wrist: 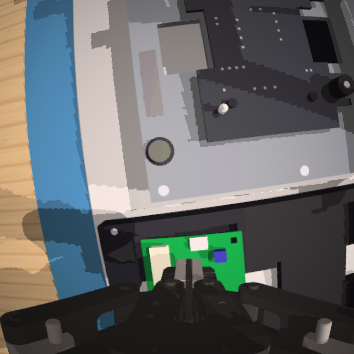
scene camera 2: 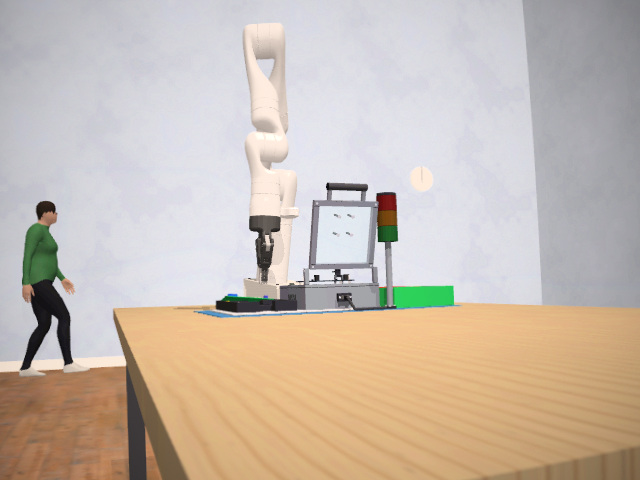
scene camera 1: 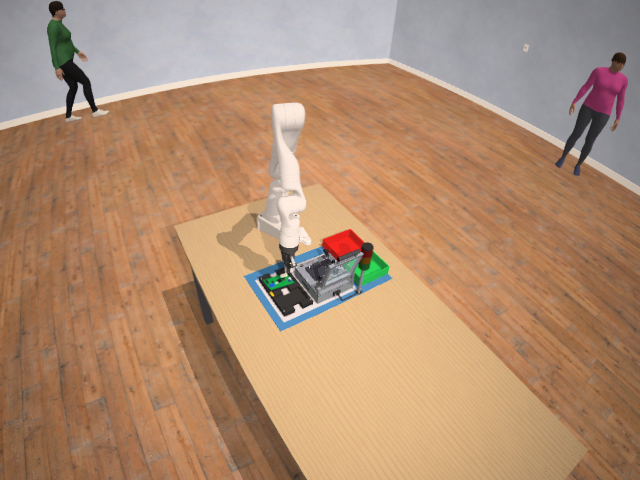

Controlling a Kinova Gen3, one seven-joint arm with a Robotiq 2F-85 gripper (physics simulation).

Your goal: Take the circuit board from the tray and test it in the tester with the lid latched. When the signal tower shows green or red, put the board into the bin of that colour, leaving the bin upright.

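Frame: origin at the arm's base, x left, y down, z back, level; metres.
Seen in the pictures: gripper, fingertip midpoint: (wrist: 188, 273) (scene camera 2: 263, 284) (scene camera 1: 287, 271); arm's base, link origin: (scene camera 2: 271, 281) (scene camera 1: 274, 216).
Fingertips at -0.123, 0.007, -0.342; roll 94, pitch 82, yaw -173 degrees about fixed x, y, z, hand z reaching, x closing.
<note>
Pixels of each thing's top centre, then the offset from my fingertips to it, as dx, dy, dz. "pt": a spot on its surface instead. Level surfaces: height alone.
- green circuit board, top centre: (wrist: 197, 316) (scene camera 2: 246, 292) (scene camera 1: 278, 278) -0.042, +0.020, -0.001
- signal tower, surface spot: (scene camera 2: 387, 217) (scene camera 1: 367, 261) pt +0.221, -0.138, -0.216
- red bin, top centre: (scene camera 1: 345, 242) +0.332, +0.017, +0.043
- green bin, top centre: (scene camera 2: 409, 286) (scene camera 1: 365, 262) +0.331, +0.017, -0.107
- blue-edged mat, surface height: dy +0.062
- wooden table, surface height: dy +0.064
The green circuit board (scene camera 1: 277, 281) (scene camera 2: 248, 298) (wrist: 231, 272) lies in the black tray (scene camera 1: 292, 304) (scene camera 2: 242, 306) (wrist: 300, 235). My gripper (scene camera 1: 287, 271) (scene camera 2: 264, 279) (wrist: 188, 273) is shut and empty, pointing down a little above the board; it hides part of the board in the wrist view. The grey tester (scene camera 1: 320, 295) (scene camera 2: 330, 298) (wrist: 225, 167) stands beside the tray with its lid (scene camera 1: 356, 266) (scene camera 2: 313, 235) raised. The signal tower (scene camera 1: 366, 255) (scene camera 2: 387, 217) shows dull red, amber and green segments, none plainly lit. The red bin (scene camera 1: 343, 243) and green bin (scene camera 1: 379, 271) (scene camera 2: 423, 296) are upright.
The tray, tester and bins stand on a blue-edged mat (scene camera 1: 305, 315) (wrist: 52, 100) on the wooden table (scene camera 1: 413, 387) (scene camera 2: 361, 372). A dark cable (scene camera 1: 347, 299) runs from tester to tower. A person in green (scene camera 1: 62, 43) (scene camera 2: 41, 258) and one in pink (scene camera 1: 602, 90) stand away from the table.
</note>
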